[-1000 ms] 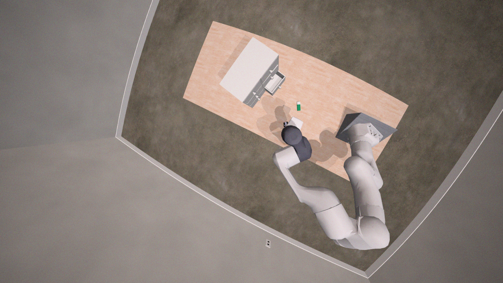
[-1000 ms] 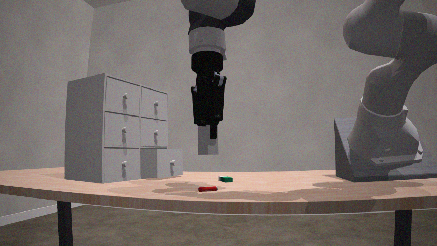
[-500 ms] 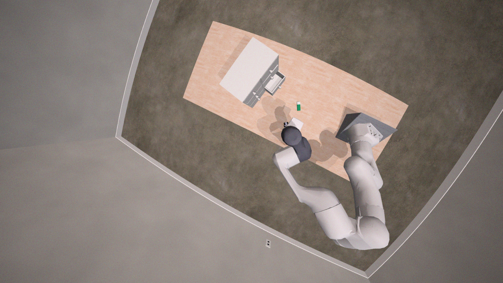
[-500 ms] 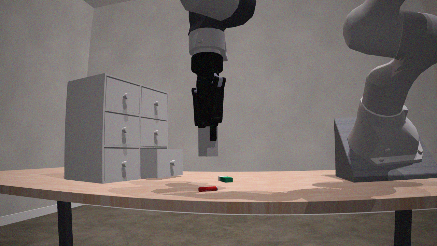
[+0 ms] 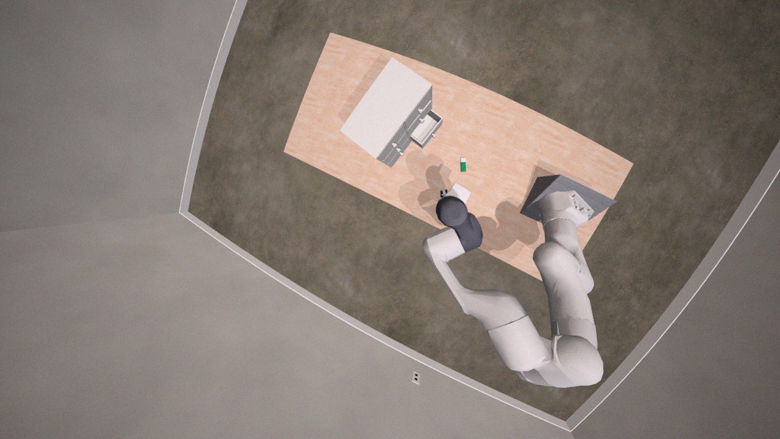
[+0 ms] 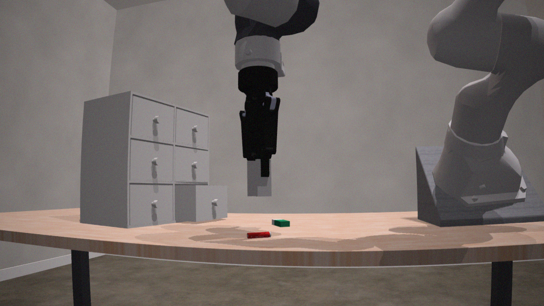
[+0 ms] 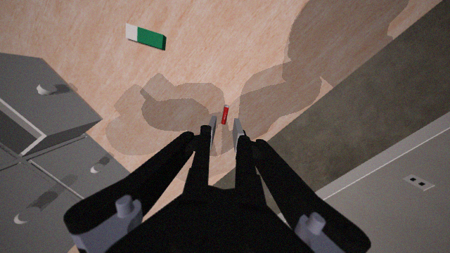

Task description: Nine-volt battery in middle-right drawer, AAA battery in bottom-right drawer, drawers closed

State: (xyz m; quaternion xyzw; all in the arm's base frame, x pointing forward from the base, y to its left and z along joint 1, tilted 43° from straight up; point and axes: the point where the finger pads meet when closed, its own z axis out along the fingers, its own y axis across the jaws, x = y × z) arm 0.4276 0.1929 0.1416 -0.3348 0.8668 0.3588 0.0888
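My hand is 10 cm above the red AAA battery. The rest, counted from my hand: green nine-volt battery: 36 cm ahead, 24 cm to the right, 2 cm above.
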